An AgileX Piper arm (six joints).
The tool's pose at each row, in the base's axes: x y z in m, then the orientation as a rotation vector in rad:
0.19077 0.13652 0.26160 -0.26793 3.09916 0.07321
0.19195 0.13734 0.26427 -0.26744 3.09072 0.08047
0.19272 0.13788 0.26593 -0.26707 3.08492 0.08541
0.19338 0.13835 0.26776 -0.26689 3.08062 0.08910
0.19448 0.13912 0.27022 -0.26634 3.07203 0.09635
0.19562 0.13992 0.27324 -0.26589 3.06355 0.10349
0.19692 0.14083 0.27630 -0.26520 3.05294 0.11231
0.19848 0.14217 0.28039 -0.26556 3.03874 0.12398
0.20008 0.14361 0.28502 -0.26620 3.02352 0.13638
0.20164 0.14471 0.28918 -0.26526 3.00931 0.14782
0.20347 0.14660 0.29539 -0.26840 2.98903 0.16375
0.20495 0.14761 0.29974 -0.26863 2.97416 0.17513
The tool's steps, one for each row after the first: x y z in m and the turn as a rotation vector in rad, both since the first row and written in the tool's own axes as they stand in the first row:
-0.00139 0.00072 -0.00259 -0.00408 -0.00865 -0.00028
-0.00230 0.00119 -0.00421 -0.00686 -0.01458 -0.00045
-0.00309 0.00162 -0.00599 -0.00895 -0.01897 -0.00063
-0.00439 0.00230 -0.00838 -0.01307 -0.02774 -0.00088
-0.00575 0.00303 -0.01133 -0.01715 -0.03637 -0.00119
-0.00729 0.00383 -0.01431 -0.02222 -0.04716 -0.00149
-0.00919 0.00506 -0.01828 -0.02900 -0.06143 -0.00273
-0.01117 0.00641 -0.02279 -0.03627 -0.07665 -0.00423
-0.01304 0.00741 -0.02685 -0.04302 -0.09097 -0.00464
-0.01537 0.00923 -0.03291 -0.05258 -0.11087 -0.00818
-0.01715 0.01016 -0.03717 -0.05945 -0.12563 -0.00943

